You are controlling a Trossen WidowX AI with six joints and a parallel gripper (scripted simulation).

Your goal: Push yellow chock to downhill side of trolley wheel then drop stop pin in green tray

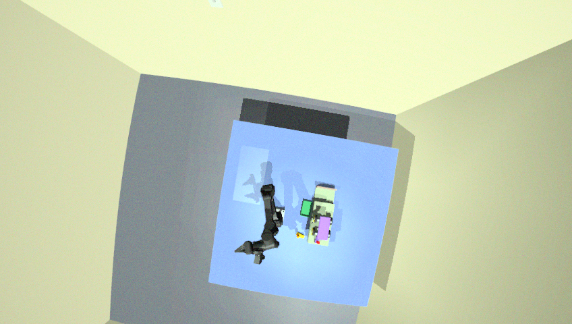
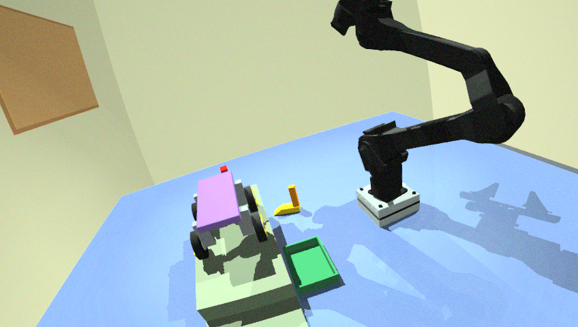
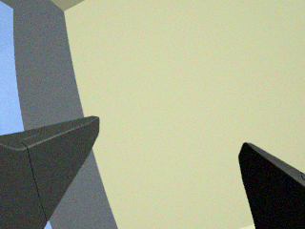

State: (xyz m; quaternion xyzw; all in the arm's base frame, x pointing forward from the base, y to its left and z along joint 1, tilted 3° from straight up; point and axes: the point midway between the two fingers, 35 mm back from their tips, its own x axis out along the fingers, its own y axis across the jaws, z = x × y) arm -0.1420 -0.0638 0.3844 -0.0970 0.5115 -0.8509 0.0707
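The yellow chock lies 400 mm below my gripper tip, 360 mm ahead of it and 100 mm to the right of it. From my gripper tip the other things lie so: green tray: 430 mm below, 420 mm ahead, 110 mm to the left; red-headed stop pin: 470 mm ahead, 290 mm below, 100 mm to the right; trolley: 510 mm ahead, 310 mm below.
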